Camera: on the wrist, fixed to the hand. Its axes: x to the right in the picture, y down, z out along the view.
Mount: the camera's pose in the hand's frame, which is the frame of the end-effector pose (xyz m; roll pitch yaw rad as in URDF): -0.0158 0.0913 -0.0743 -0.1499 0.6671 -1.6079
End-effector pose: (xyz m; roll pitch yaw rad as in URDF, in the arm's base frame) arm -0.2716 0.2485 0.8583 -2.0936 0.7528 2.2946
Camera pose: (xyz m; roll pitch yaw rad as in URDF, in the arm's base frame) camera -0.1626 0.2912 0.8384 -1.5402 -0.8357 2.0781
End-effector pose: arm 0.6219 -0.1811 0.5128 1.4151 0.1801 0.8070
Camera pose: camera 0.5577 -0.1216 0.5930 -2.8679 1.0202 2.7388
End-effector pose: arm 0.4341 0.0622 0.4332 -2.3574 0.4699 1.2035
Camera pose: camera 0.5364 0.0020 0.4298 -1.9412 -1.1155 1.4771
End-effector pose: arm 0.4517 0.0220 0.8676 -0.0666 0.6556 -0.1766
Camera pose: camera 0.4064 0.1176 0.8137 -0.8877 0.4447 -2.1668
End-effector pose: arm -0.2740 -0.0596 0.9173 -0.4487 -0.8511 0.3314
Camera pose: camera -0.2244 0.0104 0.8352 0.7331 0.1656 -1.0930
